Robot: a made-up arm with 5 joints. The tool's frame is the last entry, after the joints. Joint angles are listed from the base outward.
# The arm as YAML. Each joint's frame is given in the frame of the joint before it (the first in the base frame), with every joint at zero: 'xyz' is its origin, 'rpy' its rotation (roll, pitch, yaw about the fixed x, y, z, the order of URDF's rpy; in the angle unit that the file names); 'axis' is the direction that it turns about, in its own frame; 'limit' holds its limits. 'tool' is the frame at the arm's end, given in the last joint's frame.
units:
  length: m
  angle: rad
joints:
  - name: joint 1
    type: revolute
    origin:
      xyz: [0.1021, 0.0, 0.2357]
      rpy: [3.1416, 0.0, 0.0]
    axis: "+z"
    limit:
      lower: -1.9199
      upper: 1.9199
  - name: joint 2
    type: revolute
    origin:
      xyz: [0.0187, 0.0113, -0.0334]
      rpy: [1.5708, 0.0, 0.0]
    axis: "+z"
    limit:
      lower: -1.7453
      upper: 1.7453
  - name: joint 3
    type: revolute
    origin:
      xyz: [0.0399, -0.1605, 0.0]
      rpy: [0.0, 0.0, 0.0]
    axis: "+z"
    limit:
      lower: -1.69
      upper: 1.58
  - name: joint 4
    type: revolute
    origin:
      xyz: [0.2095, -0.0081, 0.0]
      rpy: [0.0, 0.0, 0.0]
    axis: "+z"
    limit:
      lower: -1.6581
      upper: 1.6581
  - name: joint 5
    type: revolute
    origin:
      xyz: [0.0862, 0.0, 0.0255]
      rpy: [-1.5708, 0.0, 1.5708]
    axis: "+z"
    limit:
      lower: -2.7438
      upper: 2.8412
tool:
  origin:
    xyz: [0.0, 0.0, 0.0]
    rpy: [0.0, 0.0, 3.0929]
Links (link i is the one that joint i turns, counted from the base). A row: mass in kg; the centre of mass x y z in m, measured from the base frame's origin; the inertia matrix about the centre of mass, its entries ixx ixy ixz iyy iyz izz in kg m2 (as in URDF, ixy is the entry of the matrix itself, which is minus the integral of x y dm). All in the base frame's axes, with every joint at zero. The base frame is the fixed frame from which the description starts. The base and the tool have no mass.
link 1: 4.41; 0.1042 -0.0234 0.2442; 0.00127 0 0 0.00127 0 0.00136
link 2: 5.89; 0.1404 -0.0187 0.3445; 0.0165 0 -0.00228 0.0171 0 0.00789
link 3: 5.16; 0.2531 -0.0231 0.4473; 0.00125 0 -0.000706 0.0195 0 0.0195
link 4: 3.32; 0.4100 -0.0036 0.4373; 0.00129 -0.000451 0 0.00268 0 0.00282
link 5: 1.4; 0.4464 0.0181 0.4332; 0.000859 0 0 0.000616 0 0.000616
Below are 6 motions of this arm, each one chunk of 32 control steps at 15 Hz.
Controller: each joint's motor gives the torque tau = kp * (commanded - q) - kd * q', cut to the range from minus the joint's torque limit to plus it. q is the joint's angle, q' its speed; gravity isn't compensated. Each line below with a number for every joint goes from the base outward.
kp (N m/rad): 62 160 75 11 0.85
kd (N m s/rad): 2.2 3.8 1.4 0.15 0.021
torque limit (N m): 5.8 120 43 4.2 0.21
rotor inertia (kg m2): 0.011 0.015 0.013 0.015 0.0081
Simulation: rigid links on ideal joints. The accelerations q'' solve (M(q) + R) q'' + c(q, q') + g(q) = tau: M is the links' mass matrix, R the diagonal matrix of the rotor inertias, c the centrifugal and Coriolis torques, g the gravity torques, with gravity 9.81 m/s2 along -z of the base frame. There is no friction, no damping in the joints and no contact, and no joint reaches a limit. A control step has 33 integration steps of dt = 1/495 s. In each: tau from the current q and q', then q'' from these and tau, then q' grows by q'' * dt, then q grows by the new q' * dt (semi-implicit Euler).
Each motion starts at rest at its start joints. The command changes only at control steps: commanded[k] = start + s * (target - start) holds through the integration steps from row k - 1 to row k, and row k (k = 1, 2, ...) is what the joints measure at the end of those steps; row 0 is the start. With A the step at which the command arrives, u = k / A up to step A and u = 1 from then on. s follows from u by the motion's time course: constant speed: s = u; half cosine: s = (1 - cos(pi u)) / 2; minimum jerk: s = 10 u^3 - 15 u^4 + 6 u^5; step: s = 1 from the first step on.
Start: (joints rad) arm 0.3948 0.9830 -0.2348 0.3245 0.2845
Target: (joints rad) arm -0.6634 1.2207 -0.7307 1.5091 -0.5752
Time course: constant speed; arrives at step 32
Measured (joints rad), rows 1 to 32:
1: 0.3909 1.0597 -0.2616 0.3123 0.2783
2: 0.3749 1.1597 -0.2006 0.3026 0.2567
3: 0.3399 1.2428 -0.1196 0.4659 0.2225
4: 0.2849 1.2862 -0.0670 0.6299 0.1855
5: 0.2240 1.2847 -0.0848 0.6470 0.1548
6: 0.1749 1.2557 -0.1766 0.5614 0.1297
7: 0.1411 1.2088 -0.2728 0.4872 0.1003
8: 0.1167 1.1641 -0.3297 0.5194 0.0612
9: 0.0954 1.1542 -0.3441 0.6131 0.0170
10: 0.0725 1.1895 -0.3234 0.6770 -0.0224
11: 0.0442 1.2501 -0.2869 0.7073 -0.0512
12: 0.0089 1.3015 -0.2572 0.7537 -0.0689
13: -0.0310 1.3217 -0.2542 0.8196 -0.0784
14: -0.0705 1.3129 -0.2880 0.8543 -0.0862
15: -0.1060 1.2897 -0.3456 0.8392 -0.1018
16: -0.1372 1.2663 -0.3994 0.8255 -0.1334
17: -0.1664 1.2544 -0.4305 0.8629 -0.1809
18: -0.1961 1.2635 -0.4357 0.9316 -0.2346
19: -0.2282 1.2930 -0.4241 0.9829 -0.2820
20: -0.2633 1.3294 -0.4106 1.0086 -0.3156
21: -0.3000 1.3558 -0.4085 1.0358 -0.3355
22: -0.3363 1.3636 -0.4243 1.0754 -0.3468
23: -0.3702 1.3563 -0.4561 1.1090 -0.3570
24: -0.4014 1.3442 -0.4938 1.1275 -0.3741
25: -0.4311 1.3368 -0.5249 1.1482 -0.4033
26: -0.4609 1.3401 -0.5422 1.1863 -0.4435
27: -0.4924 1.3550 -0.5467 1.2327 -0.4885
28: -0.5261 1.3771 -0.5457 1.2700 -0.5305
29: -0.5618 1.3981 -0.5481 1.2963 -0.5649
30: -0.5979 1.4111 -0.5593 1.3234 -0.5914
31: -0.6331 1.4142 -0.5800 1.3572 -0.6123
32: -0.6665 1.4113 -0.6061 1.3927 -0.6316

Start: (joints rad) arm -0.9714 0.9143 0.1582 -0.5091 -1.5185
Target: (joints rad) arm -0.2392 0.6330 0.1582 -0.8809 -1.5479
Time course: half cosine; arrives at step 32
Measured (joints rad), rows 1 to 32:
1: -0.9707 0.9881 0.1379 -0.5187 -1.5193
2: -0.9694 1.0717 0.1988 -0.4469 -1.5168
3: -0.9648 1.1207 0.2991 -0.2856 -1.4981
4: -0.9539 1.1403 0.3562 -0.2074 -1.4575
5: -0.9371 1.1244 0.3408 -0.2716 -1.4075
6: -0.9179 1.0842 0.2624 -0.3901 -1.3742
7: -0.8983 1.0281 0.1900 -0.4901 -1.3807
8: -0.8771 0.9786 0.1683 -0.5418 -1.4296
9: -0.8518 0.9670 0.1844 -0.5381 -1.5003
10: -0.8207 0.9909 0.2226 -0.4868 -1.5597
11: -0.7835 1.0215 0.2723 -0.4217 -1.5802
12: -0.7427 1.0341 0.3117 -0.3876 -1.5529
13: -0.7032 1.0218 0.3166 -0.4049 -1.4911
14: -0.6691 0.9912 0.2852 -0.4662 -1.4235
15: -0.6398 0.9515 0.2448 -0.5426 -1.3813
16: -0.6120 0.9139 0.2230 -0.5982 -1.3825
17: -0.5818 0.8926 0.2257 -0.6155 -1.4241
18: -0.5470 0.8922 0.2456 -0.5998 -1.4839
19: -0.5072 0.9020 0.2741 -0.5695 -1.5337
20: -0.4647 0.9076 0.2992 -0.5486 -1.5524
21: -0.4234 0.9011 0.3087 -0.5540 -1.5356
22: -0.3875 0.8827 0.2987 -0.5866 -1.4950
23: -0.3586 0.8576 0.2785 -0.6325 -1.4513
24: -0.3356 0.8328 0.2627 -0.6729 -1.4246
25: -0.3163 0.8163 0.2591 -0.6938 -1.4247
26: -0.2986 0.8116 0.2671 -0.6919 -1.4482
27: -0.2814 0.8159 0.2819 -0.6749 -1.4814
28: -0.2646 0.8218 0.2969 -0.6572 -1.5080
29: -0.2491 0.8236 0.3052 -0.6511 -1.5174
30: -0.2367 0.8193 0.3032 -0.6601 -1.5081
31: -0.2285 0.8106 0.2932 -0.6789 -1.4875
32: -0.2253 0.8014 0.2821 -0.6977 -1.4666

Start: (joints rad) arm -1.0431 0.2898 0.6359 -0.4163 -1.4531
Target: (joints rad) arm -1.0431 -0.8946 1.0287 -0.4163 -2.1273
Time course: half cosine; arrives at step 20
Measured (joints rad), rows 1 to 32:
1: -1.0418 0.3472 0.6563 -0.4213 -1.4547
2: -1.0415 0.4095 0.7404 -0.3108 -1.4536
3: -1.0441 0.4033 0.8537 -0.1320 -1.4405
4: -1.0473 0.3382 0.9225 -0.0782 -1.4158
5: -1.0476 0.2545 0.8992 -0.1697 -1.3987
6: -1.0457 0.1635 0.8294 -0.3044 -1.4199
7: -1.0446 0.0489 0.8030 -0.3804 -1.4967
8: -1.0438 -0.0684 0.8486 -0.3705 -1.6174
9: -1.0417 -0.1543 0.9342 -0.2977 -1.7475
10: -1.0401 -0.2229 1.0282 -0.1989 -1.8504
11: -1.0417 -0.3102 1.1064 -0.1320 -1.9064
12: -1.0442 -0.4155 1.1426 -0.1365 -1.9183
13: -1.0441 -0.5183 1.1363 -0.1983 -1.9080
14: -1.0428 -0.6148 1.1208 -0.2661 -1.9044
15: -1.0417 -0.7030 1.1276 -0.2966 -1.9283
16: -1.0409 -0.7702 1.1618 -0.2793 -1.9825
17: -1.0407 -0.8120 1.2098 -0.2274 -2.0534
18: -1.0416 -0.8382 1.2537 -0.1726 -2.1199
19: -1.0426 -0.8563 1.2773 -0.1492 -2.1635
20: -1.0426 -0.8646 1.2722 -0.1656 -2.1750
21: -1.0425 -0.8668 1.2480 -0.2028 -2.1568
22: -1.0430 -0.8712 1.2259 -0.2354 -2.1208
23: -1.0434 -0.8753 1.2189 -0.2467 -2.0831
24: -1.0430 -0.8741 1.2269 -0.2331 -2.0572
25: -1.0428 -0.8691 1.2429 -0.2050 -2.0496
26: -1.0431 -0.8649 1.2575 -0.1814 -2.0590
27: -1.0435 -0.8637 1.2626 -0.1759 -2.0787
28: -1.0434 -0.8651 1.2561 -0.1879 -2.1003
29: -1.0432 -0.8680 1.2436 -0.2078 -2.1168
30: -1.0429 -0.8709 1.2334 -0.2236 -2.1242
31: -1.0428 -0.8720 1.2311 -0.2268 -2.1219
32: -1.0428 -0.8708 1.2364 -0.2172 -2.1121

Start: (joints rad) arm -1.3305 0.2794 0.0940 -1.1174 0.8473
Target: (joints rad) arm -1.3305 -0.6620 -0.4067 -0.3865 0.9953
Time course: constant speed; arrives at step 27
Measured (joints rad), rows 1 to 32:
1: -1.3301 0.3026 0.1450 -1.0933 0.8484
2: -1.3296 0.3558 0.2325 -0.9238 0.8508
3: -1.3297 0.3979 0.2987 -0.6458 0.8519
4: -1.3307 0.3906 0.3350 -0.4172 0.8504
5: -1.3321 0.3363 0.3073 -0.2274 0.8486
6: -1.3333 0.2644 0.2335 -0.1946 0.8501
7: -1.3337 0.1982 0.1708 -0.4791 0.8567
8: -1.3325 0.1441 0.1146 -0.9056 0.8681
9: -1.3320 0.0610 0.0677 -0.9337 0.8859
10: -1.3309 -0.0052 0.0325 -0.7263 0.9051
11: -1.3281 -0.0297 0.0361 -0.6398 0.9180
12: -1.3257 -0.0296 0.0705 -0.6546 0.9220
13: -1.3258 -0.0306 0.0941 -0.5795 0.9185
14: -1.3284 -0.0490 0.0994 -0.4420 0.9099
15: -1.3319 -0.0835 0.0918 -0.3867 0.9002
16: -1.3347 -0.1280 0.0607 -0.4181 0.8950
17: -1.3360 -0.1842 0.0075 -0.4529 0.8988
18: -1.3351 -0.2512 -0.0484 -0.4654 0.9123
19: -1.3318 -0.3175 -0.0968 -0.4751 0.9321
20: -1.3277 -0.3743 -0.1352 -0.4838 0.9535
21: -1.3261 -0.4211 -0.1626 -0.4732 0.9717
22: -1.3280 -0.4599 -0.1806 -0.4368 0.9828
23: -1.3305 -0.4928 -0.1922 -0.3876 0.9843
24: -1.3313 -0.5235 -0.2018 -0.3403 0.9779
25: -1.3311 -0.5558 -0.2147 -0.2997 0.9686
26: -1.3312 -0.5931 -0.2351 -0.2677 0.9624
27: -1.3315 -0.6366 -0.2649 -0.2478 0.9632
28: -1.3286 -0.6699 -0.3086 -0.2885 0.9710
29: -1.3288 -0.6928 -0.3450 -0.3847 0.9850
30: -1.3299 -0.7102 -0.3671 -0.4440 1.0014
31: -1.3291 -0.7195 -0.3760 -0.4358 1.0153
32: -1.3284 -0.7165 -0.3695 -0.4036 1.0218

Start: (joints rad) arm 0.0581 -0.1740 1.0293 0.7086 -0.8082
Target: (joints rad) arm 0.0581 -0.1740 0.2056 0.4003 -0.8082
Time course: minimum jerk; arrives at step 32
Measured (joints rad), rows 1 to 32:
1: 0.0603 -0.1296 1.0747 0.6306 -0.8146
2: 0.0594 -0.0814 1.1567 0.6032 -0.8307
3: 0.0555 -0.0852 1.1981 0.7415 -0.8402
4: 0.0556 -0.1033 1.1807 0.8077 -0.8292
5: 0.0582 -0.1053 1.1282 0.6929 -0.8056
6: 0.0595 -0.1015 1.0712 0.5776 -0.7916
7: 0.0591 -0.1056 1.0350 0.5971 -0.7982
8: 0.0582 -0.1070 1.0357 0.6648 -0.8170
9: 0.0580 -0.0963 1.0514 0.6903 -0.8314
10: 0.0580 -0.0846 1.0436 0.6832 -0.8310
11: 0.0577 -0.0826 0.9983 0.6661 -0.8162
12: 0.0575 -0.0862 0.9335 0.6324 -0.7961
13: 0.0577 -0.0890 0.8746 0.5963 -0.7817
14: 0.0583 -0.0881 0.8326 0.5890 -0.7785
15: 0.0588 -0.0826 0.8051 0.6070 -0.7835
16: 0.0588 -0.0740 0.7806 0.6200 -0.7891
17: 0.0583 -0.0662 0.7466 0.6131 -0.7890
18: 0.0577 -0.0626 0.6991 0.5930 -0.7825
19: 0.0572 -0.0638 0.6455 0.5709 -0.7730
20: 0.0572 -0.0670 0.5962 0.5551 -0.7648
21: 0.0578 -0.0685 0.5572 0.5491 -0.7605
22: 0.0585 -0.0660 0.5284 0.5498 -0.7595
23: 0.0589 -0.0606 0.5062 0.5511 -0.7596
24: 0.0589 -0.0554 0.4859 0.5494 -0.7587
25: 0.0583 -0.0528 0.4652 0.5445 -0.7559
26: 0.0577 -0.0533 0.4443 0.5378 -0.7520
27: 0.0573 -0.0557 0.4259 0.5309 -0.7485
28: 0.0574 -0.0579 0.4126 0.5262 -0.7469
29: 0.0578 -0.0586 0.4060 0.5255 -0.7476
30: 0.0584 -0.0573 0.4055 0.5281 -0.7496
31: 0.0587 -0.0547 0.4089 0.5321 -0.7513
32: 0.0587 -0.0521 0.4131 0.5356 -0.7516

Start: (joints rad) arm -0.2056 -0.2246 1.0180 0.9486 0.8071
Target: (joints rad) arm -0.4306 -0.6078 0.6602 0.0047 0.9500
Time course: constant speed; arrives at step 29
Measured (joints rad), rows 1 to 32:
1: -0.2084 -0.1954 1.0700 0.8399 0.8087
2: -0.2189 -0.1651 1.1498 0.7477 0.8137
3: -0.2319 -0.1816 1.1694 0.8449 0.8205
4: -0.2394 -0.2144 1.1316 0.8957 0.8271
5: -0.2436 -0.2324 1.0815 0.7627 0.8332
6: -0.2493 -0.2410 1.0453 0.6314 0.8397
7: -0.2580 -0.2560 1.0316 0.6489 0.8465
8: -0.2680 -0.2716 1.0490 0.7095 0.8520
9: -0.2766 -0.2782 1.0766 0.7058 0.8547
10: -0.2836 -0.2837 1.0808 0.6619 0.8554
11: -0.2906 -0.2982 1.0547 0.6239 0.8559
12: -0.2981 -0.3184 1.0198 0.5852 0.8583
13: -0.3058 -0.3365 0.9981 0.5444 0.8635
14: -0.3135 -0.3491 0.9939 0.5239 0.8707
15: -0.3215 -0.3584 1.0005 0.5237 0.8783
16: -0.3297 -0.3679 1.0067 0.5191 0.8844
17: -0.3378 -0.3795 1.0024 0.4960 0.8881
18: -0.3454 -0.3938 0.9857 0.4598 0.8900
19: -0.3528 -0.4101 0.9642 0.4215 0.8914
20: -0.3603 -0.4265 0.9472 0.3901 0.8939
21: -0.3679 -0.4408 0.9388 0.3689 0.8981
22: -0.3758 -0.4525 0.9366 0.3541 0.9035
23: -0.3838 -0.4633 0.9352 0.3384 0.9091
24: -0.3918 -0.4752 0.9294 0.3167 0.9141
25: -0.3997 -0.4891 0.9176 0.2880 0.9180
26: -0.4074 -0.5044 0.9021 0.2551 0.9213
27: -0.4149 -0.5201 0.8870 0.2230 0.9244
28: -0.4225 -0.5351 0.8751 0.1954 0.9281
29: -0.4302 -0.5488 0.8668 0.1721 0.9323
30: -0.4344 -0.5535 0.8588 0.1653 0.9357
31: -0.4339 -0.5510 0.8589 0.1709 0.9370
32: -0.4311 -0.5473 0.8691 0.1805 0.9362

